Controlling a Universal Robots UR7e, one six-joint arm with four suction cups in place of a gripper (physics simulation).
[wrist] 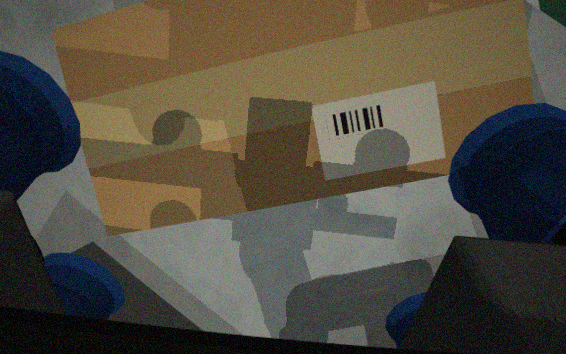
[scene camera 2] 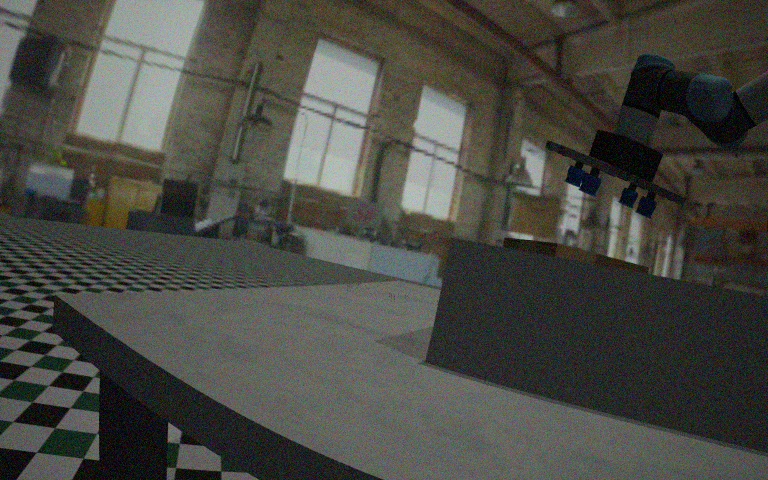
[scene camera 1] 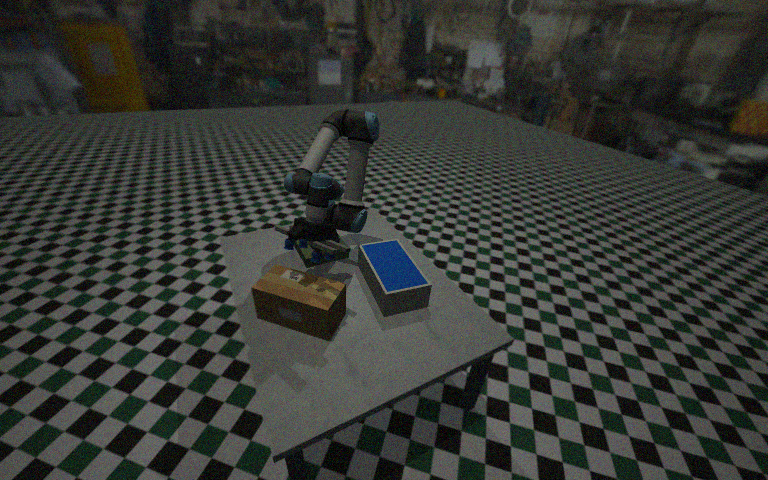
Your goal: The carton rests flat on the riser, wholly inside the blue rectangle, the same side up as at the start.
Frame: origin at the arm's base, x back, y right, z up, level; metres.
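Where they show: hand, tool point: (wrist: 259, 237) (scene camera 2: 607, 199) (scene camera 1: 309, 253).
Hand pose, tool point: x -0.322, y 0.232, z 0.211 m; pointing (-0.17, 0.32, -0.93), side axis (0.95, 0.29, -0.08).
After its pixels a point has its place.
The brown carton (scene camera 1: 297, 308) {x -0.416, y 0.334, z 0.065 m} (scene camera 2: 572, 253) {x -0.394, y 0.164, z 0.089 m} (wrist: 280, 45) {x -0.359, y 0.313, z 0.100 m} sits flat on the table, left of the riser in scene camera 1. Its top has a pale tape strip and a white barcode label (wrist: 420, 110) {x -0.260, y 0.310, z 0.101 m}. The grey riser (scene camera 1: 407, 300) {x -0.559, y -0.070, z 0.006 m} (scene camera 2: 594, 339) {x -0.448, y -0.210, z 0.003 m} has the blue rectangle (scene camera 1: 394, 266) {x -0.410, y -0.117, z 0.064 m} on top, with no carton on it. In scene camera 2 the riser hides most of the carton. My gripper (scene camera 1: 308, 249) {x -0.322, y 0.232, z 0.211 m} (scene camera 2: 609, 190) {x -0.322, y 0.232, z 0.211 m} is open, its four blue suction cups bare. It hangs above the carton's height, apart from it, and looks behind it in scene camera 1.
A dark green, low object (scene camera 1: 338, 255) {x -0.100, y -0.022, z -0.028 m} lies behind the carton, partly hidden by my gripper; a green corner shows at the wrist view's top right. The grey table (scene camera 1: 362, 362) {x -0.661, y 0.217, z -0.056 m} (scene camera 2: 271, 362) {x -0.691, y -0.278, z -0.056 m} has open edges at its front and sides. The arm stands at the back.
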